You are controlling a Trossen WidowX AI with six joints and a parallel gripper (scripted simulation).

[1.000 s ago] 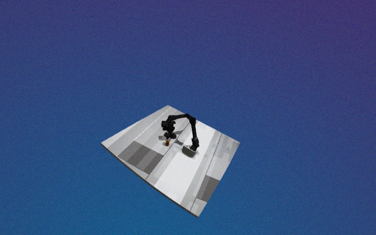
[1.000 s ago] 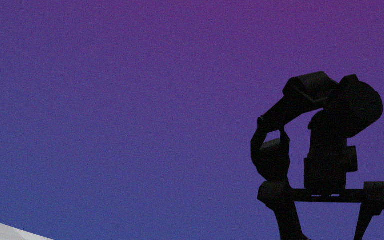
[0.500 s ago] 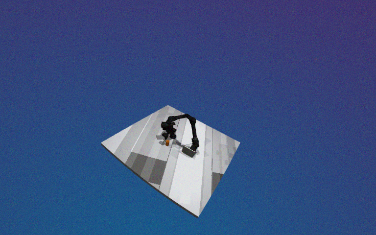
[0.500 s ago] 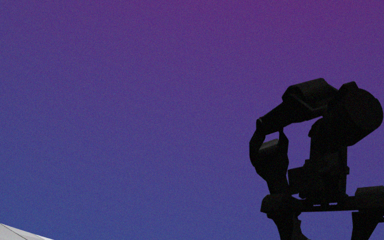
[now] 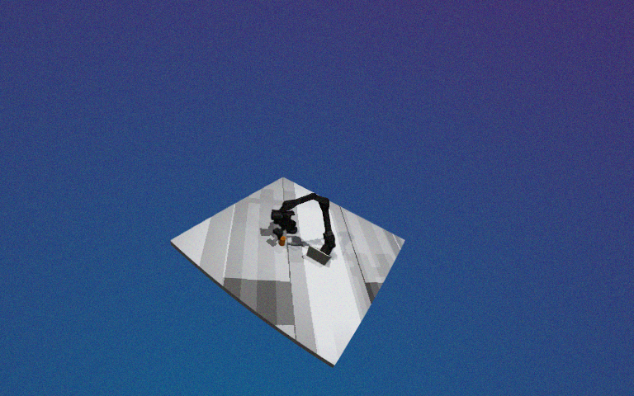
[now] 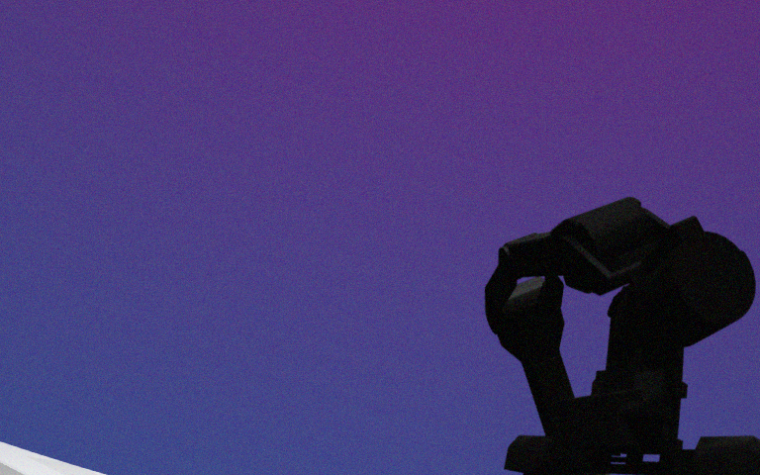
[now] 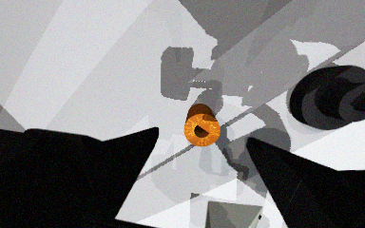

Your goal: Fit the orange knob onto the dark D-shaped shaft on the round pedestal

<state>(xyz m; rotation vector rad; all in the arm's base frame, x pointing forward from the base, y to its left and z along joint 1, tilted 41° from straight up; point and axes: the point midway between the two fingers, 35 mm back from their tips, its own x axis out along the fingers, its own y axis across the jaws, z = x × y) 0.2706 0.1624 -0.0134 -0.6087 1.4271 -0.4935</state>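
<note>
Right now the orange knob is 4 cm below my gripper tip. Also, from my gripper tip: dark round pedestal (5 cm ahead, 17 cm to the right, 4 cm below).
</note>
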